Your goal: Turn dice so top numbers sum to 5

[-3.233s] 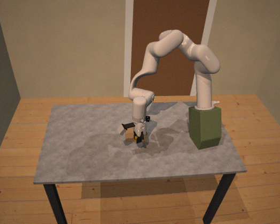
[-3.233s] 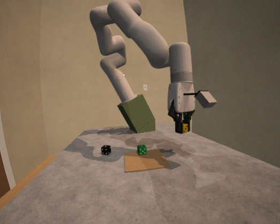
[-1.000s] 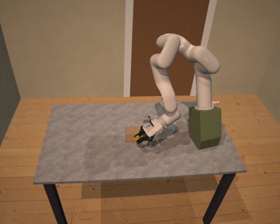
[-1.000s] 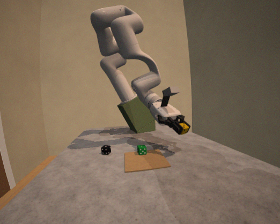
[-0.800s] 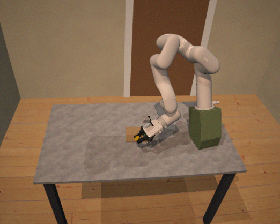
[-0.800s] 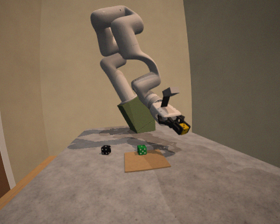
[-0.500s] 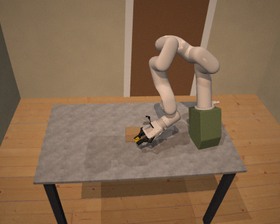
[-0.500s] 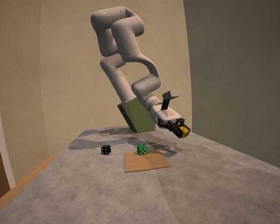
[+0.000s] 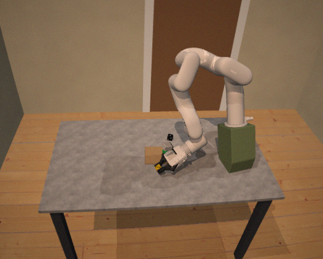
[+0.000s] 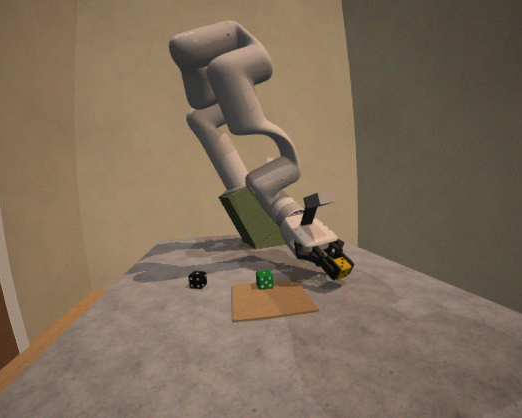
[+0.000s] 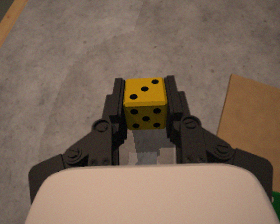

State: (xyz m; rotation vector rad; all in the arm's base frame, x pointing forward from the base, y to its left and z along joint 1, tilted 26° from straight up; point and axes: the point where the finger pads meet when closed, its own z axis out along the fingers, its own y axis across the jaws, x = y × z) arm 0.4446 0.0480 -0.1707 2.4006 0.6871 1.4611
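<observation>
The green die is 50 mm behind my hand, 140 mm to the right of it and 30 mm below it. Round my hand: tan mat (10 mm behind, 140 mm to the right, 40 mm below); then yellow die (right at my hand); then black die (110 mm behind, 270 mm to the right, 30 mm below).
</observation>
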